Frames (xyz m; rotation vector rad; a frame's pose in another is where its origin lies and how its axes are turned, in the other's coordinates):
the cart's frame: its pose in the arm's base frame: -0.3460 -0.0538 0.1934 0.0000 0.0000 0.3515
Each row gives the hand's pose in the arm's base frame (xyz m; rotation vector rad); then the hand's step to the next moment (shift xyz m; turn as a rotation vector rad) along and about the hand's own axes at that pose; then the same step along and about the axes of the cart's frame.
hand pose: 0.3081 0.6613 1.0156 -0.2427 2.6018 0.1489
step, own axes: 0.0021 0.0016 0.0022 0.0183 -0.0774 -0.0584
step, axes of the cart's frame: -0.0004 0.0019 -0.0029 -0.0568 -0.0720 0.0363
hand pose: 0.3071 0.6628 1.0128 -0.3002 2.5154 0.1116
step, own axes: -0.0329 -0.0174 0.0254 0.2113 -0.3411 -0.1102
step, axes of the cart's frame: 0.0394 -0.0218 -0.0021 -0.2723 -0.3127 -0.0353
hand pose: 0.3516 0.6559 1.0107 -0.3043 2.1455 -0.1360
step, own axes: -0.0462 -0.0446 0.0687 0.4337 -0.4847 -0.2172
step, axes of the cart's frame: 0.0735 -0.0581 0.0081 -0.5137 -0.4372 -0.1233
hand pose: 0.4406 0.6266 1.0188 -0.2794 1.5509 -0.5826
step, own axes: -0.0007 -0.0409 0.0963 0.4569 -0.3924 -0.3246
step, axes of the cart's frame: 0.0642 -0.0790 0.0242 -0.5698 -0.3255 -0.1937
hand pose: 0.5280 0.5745 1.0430 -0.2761 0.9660 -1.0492
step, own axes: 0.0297 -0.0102 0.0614 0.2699 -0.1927 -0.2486
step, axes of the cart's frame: 0.0282 -0.0574 0.0257 -0.3446 -0.1539 -0.1712
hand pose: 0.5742 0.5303 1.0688 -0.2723 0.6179 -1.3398
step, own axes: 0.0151 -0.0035 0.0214 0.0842 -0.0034 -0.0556
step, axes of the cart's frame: 0.0036 -0.0213 0.0153 -0.0490 -0.0595 -0.0653
